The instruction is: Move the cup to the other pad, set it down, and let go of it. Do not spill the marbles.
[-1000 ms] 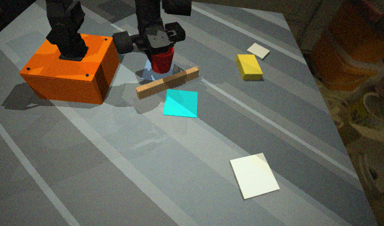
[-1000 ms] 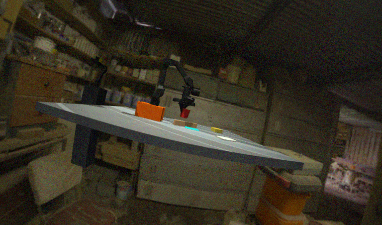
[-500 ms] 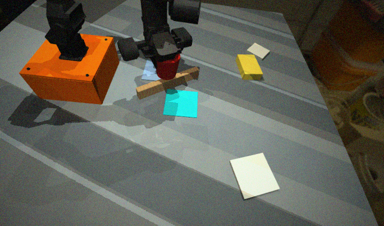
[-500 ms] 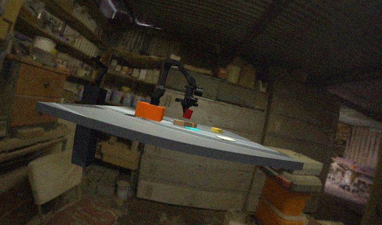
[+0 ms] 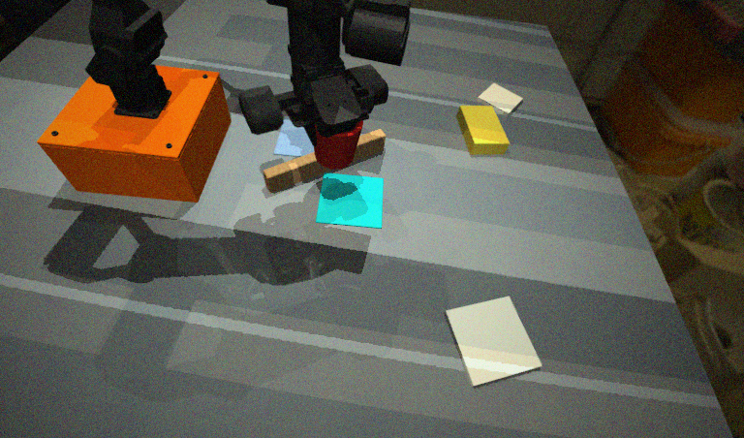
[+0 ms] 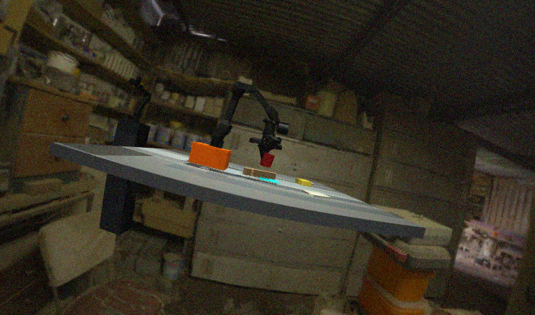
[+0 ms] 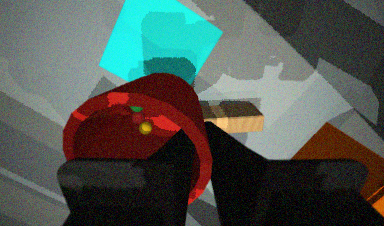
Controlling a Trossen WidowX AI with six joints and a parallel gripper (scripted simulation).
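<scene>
The cyan pad lies 60 mm ahead of my gripper tip, 20 mm to the right of it and 110 mm below it. The rest, counted from my gripper tip: red cup (30 mm ahead, 10 mm to the left); then pale blue pad (40 mm behind, 120 mm to the left, 110 mm below); then yellow block (300 mm ahead, 180 mm to the left, 90 mm below).
</scene>
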